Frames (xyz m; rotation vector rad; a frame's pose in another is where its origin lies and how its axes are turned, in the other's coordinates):
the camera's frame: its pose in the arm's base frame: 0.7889 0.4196 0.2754 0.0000 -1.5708 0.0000
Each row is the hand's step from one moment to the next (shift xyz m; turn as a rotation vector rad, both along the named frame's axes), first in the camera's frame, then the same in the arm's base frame.
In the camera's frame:
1: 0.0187 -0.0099 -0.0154 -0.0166 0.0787 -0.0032
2: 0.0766 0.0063 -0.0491 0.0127 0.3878 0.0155
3: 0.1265 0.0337 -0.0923 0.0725 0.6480 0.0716
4: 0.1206 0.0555 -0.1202 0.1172 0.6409 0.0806
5: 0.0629 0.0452 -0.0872 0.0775 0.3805 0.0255
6: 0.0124 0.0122 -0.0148 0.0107 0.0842 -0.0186
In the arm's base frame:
1: 0.0154 -0.0099 0.0187 0.0032 0.0787 -0.0166
2: 0.0491 0.0063 0.0766 -0.0155 0.3878 0.0127
3: 0.0923 0.0337 0.1265 -0.0716 0.6480 0.0725
4: 0.1202 0.0555 0.1206 -0.0806 0.6409 0.1172
5: 0.0872 0.0452 0.0629 -0.0255 0.3805 0.0775
6: 0.0148 0.0122 0.0124 0.0186 0.0842 0.0107

